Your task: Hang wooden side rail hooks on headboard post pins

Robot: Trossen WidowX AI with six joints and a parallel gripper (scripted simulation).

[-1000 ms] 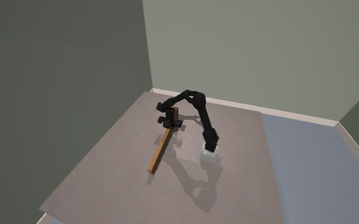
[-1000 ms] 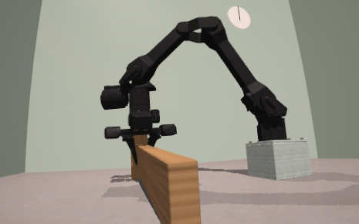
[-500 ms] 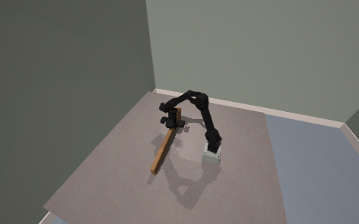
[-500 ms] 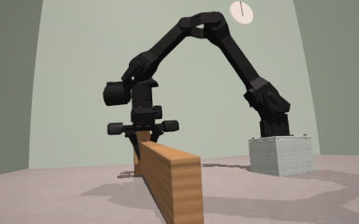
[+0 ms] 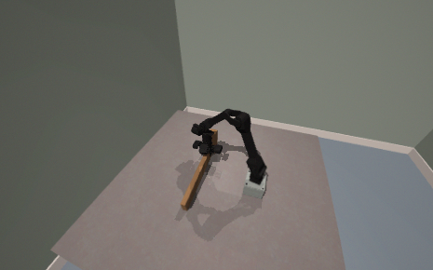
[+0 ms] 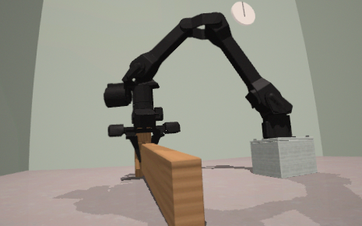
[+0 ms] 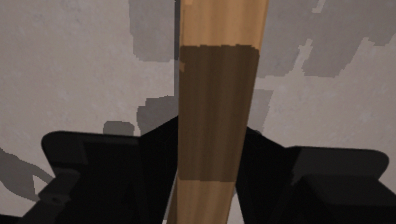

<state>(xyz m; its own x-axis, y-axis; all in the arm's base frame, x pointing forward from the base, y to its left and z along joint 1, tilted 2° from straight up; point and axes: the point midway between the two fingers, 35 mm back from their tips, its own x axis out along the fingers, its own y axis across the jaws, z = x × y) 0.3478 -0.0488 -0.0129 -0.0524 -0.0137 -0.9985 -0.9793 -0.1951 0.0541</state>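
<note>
The headboard post lies 100 mm to the right of my gripper tip, 40 mm above it and 20 mm ahead of it.
</note>
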